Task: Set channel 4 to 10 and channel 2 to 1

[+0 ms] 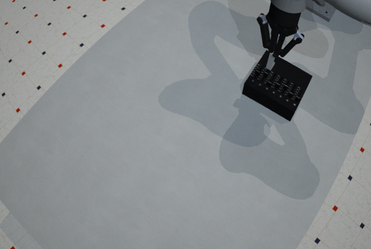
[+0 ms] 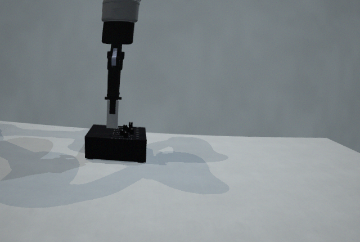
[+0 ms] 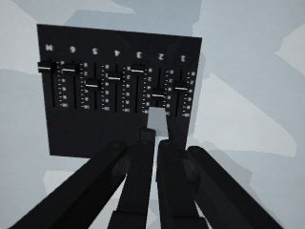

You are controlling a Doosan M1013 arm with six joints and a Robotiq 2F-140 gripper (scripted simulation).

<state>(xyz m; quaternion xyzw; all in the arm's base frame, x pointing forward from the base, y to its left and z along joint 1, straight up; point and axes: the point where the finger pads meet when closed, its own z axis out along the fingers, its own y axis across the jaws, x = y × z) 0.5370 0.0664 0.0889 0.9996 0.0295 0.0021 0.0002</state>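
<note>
Now: the channel 2 fader cap 2 cm ahead of my hand and 4 cm below it. Round my hand: channel 5 fader cap: 2 cm ahead, 7 cm to the left, 4 cm below; then channel 4 fader cap: 4 cm ahead, 5 cm to the left, 4 cm below; then channel 1 fader cap: 3 cm ahead, 2 cm to the right, 4 cm below.
</note>
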